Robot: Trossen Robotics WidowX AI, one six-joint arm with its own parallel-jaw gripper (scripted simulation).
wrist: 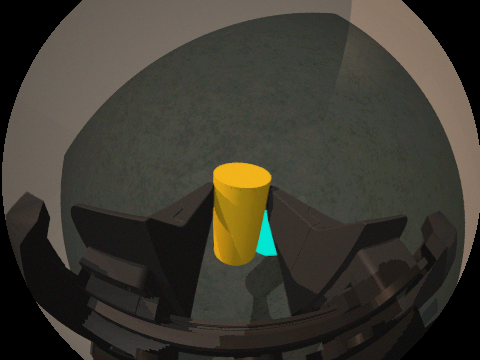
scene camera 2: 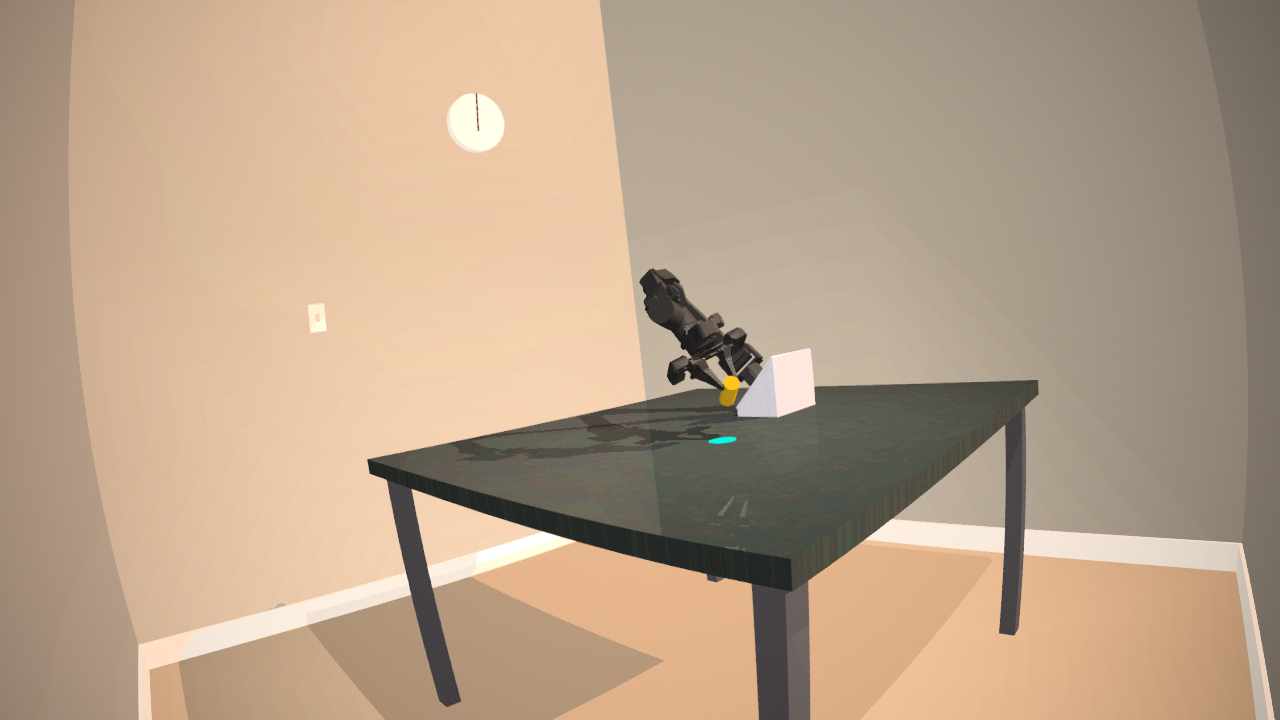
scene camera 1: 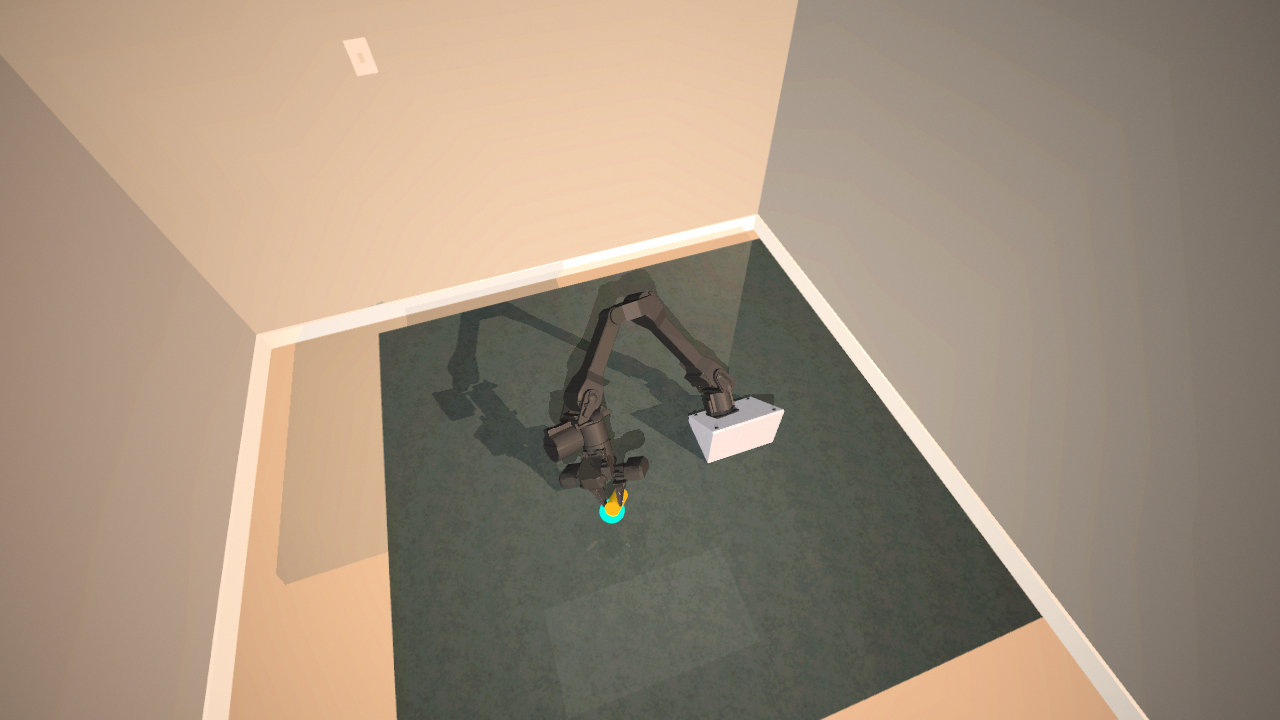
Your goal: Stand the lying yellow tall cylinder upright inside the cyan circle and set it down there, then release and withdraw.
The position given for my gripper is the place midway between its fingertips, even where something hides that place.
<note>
My gripper [scene camera 2: 730,385] carries a yellow tall cylinder [wrist: 241,189].
My gripper is seen too in the wrist view [wrist: 240,191] and in scene camera 1 [scene camera 1: 613,506].
</note>
